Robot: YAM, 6 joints.
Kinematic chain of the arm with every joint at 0, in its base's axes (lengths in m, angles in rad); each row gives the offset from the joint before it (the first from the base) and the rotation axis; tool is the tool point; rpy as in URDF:
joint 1: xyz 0 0 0.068 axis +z
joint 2: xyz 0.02 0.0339 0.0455 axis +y
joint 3: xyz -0.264 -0.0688 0 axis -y
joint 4: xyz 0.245 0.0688 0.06 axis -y
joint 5: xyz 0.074 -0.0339 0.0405 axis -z
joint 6: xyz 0.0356 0 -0.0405 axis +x
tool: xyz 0 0 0 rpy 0 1.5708 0
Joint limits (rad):
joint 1: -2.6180..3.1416
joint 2: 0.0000..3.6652
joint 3: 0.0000..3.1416
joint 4: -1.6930..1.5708
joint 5: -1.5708..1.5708
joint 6: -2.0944..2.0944
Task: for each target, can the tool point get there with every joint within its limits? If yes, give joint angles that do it. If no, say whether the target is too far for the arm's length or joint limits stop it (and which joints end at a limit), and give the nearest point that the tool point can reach.
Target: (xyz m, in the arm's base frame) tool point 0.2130 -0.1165 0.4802
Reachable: yes | joints -0.6221 1.1728 1.2770 0.3144 -0.9739 -0.9231
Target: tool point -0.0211 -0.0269 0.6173
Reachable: yes | joints -0.0207 0.8019 1.7979 -0.0959 0.8752 -0.9034
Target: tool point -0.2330 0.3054 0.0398
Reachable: yes | joints 2.2169 2.1813 1.0749 0.0030 -0.0609 -0.5599
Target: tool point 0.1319 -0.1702 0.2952
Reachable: yes | joints -0.8468 1.0518 0.9240 -0.6620 0.4013 1.6701
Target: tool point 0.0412 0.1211 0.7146
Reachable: yes | joints 1.4500 1.6148 2.6577 0.3009 0.8328 1.2495
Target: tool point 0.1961 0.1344 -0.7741
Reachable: no: too far | nearest point 0.2008 0.1376 -0.3803 | short by 0.394 m
